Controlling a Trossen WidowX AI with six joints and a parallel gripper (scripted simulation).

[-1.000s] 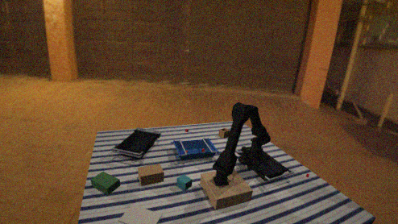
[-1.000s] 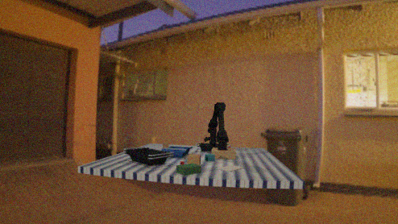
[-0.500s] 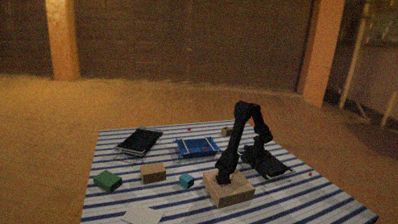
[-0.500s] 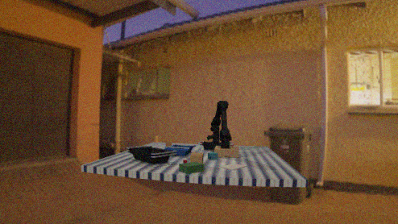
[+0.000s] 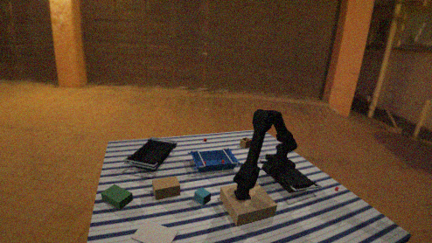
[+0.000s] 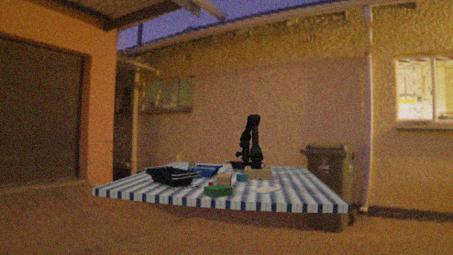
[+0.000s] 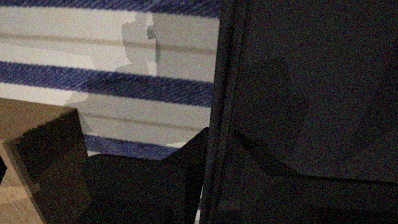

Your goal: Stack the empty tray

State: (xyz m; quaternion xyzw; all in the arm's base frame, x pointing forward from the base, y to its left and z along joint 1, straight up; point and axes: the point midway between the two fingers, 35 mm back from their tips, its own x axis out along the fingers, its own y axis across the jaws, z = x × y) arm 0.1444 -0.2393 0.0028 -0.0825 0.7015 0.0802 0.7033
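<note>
My gripper tip is 7 cm to the left of the dark tray, 2 cm below it and 2 cm short of it. The rest, counted from my gripper tip: teal cube 41 cm to the left, 9 cm behind, 1 cm below; then tan block 59 cm to the left, 2 cm behind; then tan box 48 cm ahead, 3 cm to the left, 2 cm below.
</note>
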